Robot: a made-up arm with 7 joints.
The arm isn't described. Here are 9 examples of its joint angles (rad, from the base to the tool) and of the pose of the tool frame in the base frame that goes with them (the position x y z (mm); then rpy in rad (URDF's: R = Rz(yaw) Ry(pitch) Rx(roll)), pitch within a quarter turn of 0, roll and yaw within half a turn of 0).
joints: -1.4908 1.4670 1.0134 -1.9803 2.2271 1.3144 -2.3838
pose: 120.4 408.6 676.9 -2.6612 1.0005 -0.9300
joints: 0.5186 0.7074 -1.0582 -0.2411 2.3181 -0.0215 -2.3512
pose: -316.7 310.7 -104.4 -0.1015 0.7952 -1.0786
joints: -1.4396 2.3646 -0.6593 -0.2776 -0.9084 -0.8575 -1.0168
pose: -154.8 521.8 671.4 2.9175 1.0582 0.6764
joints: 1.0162 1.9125 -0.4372 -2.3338 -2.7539 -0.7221 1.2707
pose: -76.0 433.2 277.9 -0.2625 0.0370 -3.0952
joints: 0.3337 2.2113 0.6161 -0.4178 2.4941 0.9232 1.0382
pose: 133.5 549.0 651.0 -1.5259 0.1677 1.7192
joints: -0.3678 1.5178 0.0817 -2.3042 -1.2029 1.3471 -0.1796
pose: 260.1 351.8 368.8 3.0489 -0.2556 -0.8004
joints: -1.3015 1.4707 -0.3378 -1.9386 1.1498 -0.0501 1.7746
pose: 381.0 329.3 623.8 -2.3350 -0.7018 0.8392
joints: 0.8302 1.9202 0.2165 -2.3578 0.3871 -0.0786 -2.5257
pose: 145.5 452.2 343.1 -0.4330 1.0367 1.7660
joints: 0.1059 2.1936 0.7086 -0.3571 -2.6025 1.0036 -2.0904
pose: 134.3 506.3 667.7 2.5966 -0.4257 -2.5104
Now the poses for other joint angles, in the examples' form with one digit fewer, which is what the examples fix.
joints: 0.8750 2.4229 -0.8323 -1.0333 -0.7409 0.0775 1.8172
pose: 167 542 498 1.302 0.735 -0.283
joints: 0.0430 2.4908 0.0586 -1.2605 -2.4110 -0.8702 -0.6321
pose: 234 370 707 -1.792 -0.512 2.606
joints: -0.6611 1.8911 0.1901 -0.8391 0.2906 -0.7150 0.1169
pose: 148 547 627 2.560 -0.049 -1.819
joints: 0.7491 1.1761 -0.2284 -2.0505 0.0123 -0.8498 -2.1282
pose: -75 424 45 1.930 1.067 -2.122
